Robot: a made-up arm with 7 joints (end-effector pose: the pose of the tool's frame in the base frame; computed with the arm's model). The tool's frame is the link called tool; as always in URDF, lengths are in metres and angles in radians.
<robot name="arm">
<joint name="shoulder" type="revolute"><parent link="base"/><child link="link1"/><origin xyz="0.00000 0.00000 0.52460" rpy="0.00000 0.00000 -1.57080"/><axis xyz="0 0 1"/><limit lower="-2.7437" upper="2.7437" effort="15" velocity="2.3"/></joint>
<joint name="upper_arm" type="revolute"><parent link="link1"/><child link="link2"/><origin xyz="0.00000 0.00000 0.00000" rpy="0.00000 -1.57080 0.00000"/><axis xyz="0 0 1"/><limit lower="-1.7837" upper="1.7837" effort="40" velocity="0.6"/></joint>
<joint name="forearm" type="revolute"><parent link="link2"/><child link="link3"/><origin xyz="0.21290 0.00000 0.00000" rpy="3.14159 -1.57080 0.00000"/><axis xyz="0 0 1"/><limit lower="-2.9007" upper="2.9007" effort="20" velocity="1"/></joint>
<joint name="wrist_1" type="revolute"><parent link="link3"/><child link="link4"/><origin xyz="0.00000 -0.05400 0.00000" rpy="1.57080 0.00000 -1.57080"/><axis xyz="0 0 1"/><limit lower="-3.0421" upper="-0.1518" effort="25" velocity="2.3"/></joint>
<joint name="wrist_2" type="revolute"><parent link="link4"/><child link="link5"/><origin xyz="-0.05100 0.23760 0.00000" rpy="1.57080 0.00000 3.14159"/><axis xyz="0 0 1"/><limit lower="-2.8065" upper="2.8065" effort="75" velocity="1.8"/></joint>
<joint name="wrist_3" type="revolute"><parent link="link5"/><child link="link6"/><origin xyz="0.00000 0.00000 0.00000" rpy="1.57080 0.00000 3.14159"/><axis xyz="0 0 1"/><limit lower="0.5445" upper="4.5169" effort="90" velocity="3"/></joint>
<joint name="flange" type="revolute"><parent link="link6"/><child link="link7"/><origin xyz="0.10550 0.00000 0.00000" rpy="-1.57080 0.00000 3.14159"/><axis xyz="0 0 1"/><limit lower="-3.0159" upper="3.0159" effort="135" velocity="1.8"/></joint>
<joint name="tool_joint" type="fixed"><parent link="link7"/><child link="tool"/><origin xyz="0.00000 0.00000 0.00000" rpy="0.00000 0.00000 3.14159"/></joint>
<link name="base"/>
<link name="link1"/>
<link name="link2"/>
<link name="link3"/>
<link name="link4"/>
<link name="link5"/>
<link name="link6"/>
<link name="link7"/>
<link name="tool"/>
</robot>
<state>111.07 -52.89 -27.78 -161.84 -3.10 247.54 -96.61</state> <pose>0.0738 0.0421 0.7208 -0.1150 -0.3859 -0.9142 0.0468</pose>
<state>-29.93 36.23 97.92 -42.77 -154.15 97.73 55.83</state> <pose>0.3490 0.0932 0.9445 0.5047 -0.3325 0.7052 0.3705</pose>
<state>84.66 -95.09 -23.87 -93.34 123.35 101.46 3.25</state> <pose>0.1513 -0.2784 0.8583 0.2101 -0.4578 0.1666 0.8476</pose>
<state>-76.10 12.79 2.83 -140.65 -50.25 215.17 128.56</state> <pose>0.1411 -0.2435 0.6103 -0.2656 0.8427 -0.3970 0.2483</pose>
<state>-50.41 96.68 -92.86 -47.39 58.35 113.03 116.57</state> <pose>0.1236 -0.5403 0.5146 -0.2049 -0.9089 0.2191 0.2897</pose>
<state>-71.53 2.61 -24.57 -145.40 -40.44 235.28 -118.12</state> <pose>0.0175 -0.2282 0.6583 0.6000 0.4681 -0.1300 0.6356</pose>
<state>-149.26 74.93 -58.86 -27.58 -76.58 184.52 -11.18</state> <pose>-0.4185 -0.2175 0.5107 0.7075 -0.1624 -0.6300 0.2761</pose>
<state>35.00 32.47 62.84 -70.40 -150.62 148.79 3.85</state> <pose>0.0205 0.4068 0.7031 0.0136 0.5833 0.7407 0.3330</pose>
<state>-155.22 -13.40 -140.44 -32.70 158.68 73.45 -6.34</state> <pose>0.1747 0.2095 1.0216 0.1979 -0.4860 0.3296 0.7849</pose>
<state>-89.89 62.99 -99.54 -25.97 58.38 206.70 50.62</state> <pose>-0.0324 -0.3418 0.7964 0.1900 -0.2771 0.6700 0.6620</pose>
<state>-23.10 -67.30 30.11 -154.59 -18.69 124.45 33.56</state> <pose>0.1784 0.1003 0.7343 0.8587 -0.2222 0.3386 0.3139</pose>
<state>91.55 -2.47 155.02 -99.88 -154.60 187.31 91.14</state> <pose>-0.0650 -0.2686 0.6448 0.7461 -0.3227 0.0298 0.5817</pose>
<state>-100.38 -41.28 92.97 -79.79 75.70 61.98 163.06</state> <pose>0.4095 0.1841 0.7129 0.2114 -0.9175 -0.3075 0.1376</pose>
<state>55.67 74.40 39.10 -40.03 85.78 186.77 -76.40</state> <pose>0.2447 0.3867 0.4599 -0.7936 -0.1977 -0.2812 0.5020</pose>
